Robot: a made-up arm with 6 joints.
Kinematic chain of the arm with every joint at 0, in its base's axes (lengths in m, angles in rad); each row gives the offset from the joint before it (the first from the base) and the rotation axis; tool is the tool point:
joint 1: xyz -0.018 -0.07 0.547 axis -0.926 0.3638 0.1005
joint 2: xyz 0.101 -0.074 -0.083 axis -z
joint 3: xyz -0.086 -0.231 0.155 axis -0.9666 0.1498 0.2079
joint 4: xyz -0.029 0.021 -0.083 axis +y
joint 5: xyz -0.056 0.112 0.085 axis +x
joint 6: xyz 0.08 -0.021 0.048 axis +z
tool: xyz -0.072 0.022 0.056
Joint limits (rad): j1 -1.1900..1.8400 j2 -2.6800..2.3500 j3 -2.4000..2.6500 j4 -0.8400..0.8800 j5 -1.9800..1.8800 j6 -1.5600..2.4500
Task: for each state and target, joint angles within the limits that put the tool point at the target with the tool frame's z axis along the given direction. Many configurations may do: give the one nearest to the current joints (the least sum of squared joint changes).
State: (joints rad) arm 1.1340 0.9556 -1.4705 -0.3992 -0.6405 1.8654
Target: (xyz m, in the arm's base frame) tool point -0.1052 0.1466 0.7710 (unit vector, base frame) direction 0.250 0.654 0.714
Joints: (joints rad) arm 0.5600 1.4795 -0.9845 -0.3268 -1.0053 1.6892
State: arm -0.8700 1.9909 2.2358 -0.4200 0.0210 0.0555
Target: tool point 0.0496 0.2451 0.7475 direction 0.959 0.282 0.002
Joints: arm -0.3906 2.2780 2.5574 -0.7619 -0.0038 -0.2498
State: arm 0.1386 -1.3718 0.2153 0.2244 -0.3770 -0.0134
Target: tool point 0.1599 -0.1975 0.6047 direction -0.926 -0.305 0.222
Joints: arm 0.1384 -2.2047 0.5874 0.5242 -0.7409 0.2830
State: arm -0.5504 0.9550 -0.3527 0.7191 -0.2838 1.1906
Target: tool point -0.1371 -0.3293 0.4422 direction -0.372 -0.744 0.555
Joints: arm -1.1369 0.2503 -0.1929 0.0067 -0.3355 1.3635
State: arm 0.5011 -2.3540 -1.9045 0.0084 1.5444 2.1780
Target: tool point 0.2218 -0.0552 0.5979 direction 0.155 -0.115 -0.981
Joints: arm 0.2599 -2.3550 -1.3810 0.1822 1.5194 2.0730
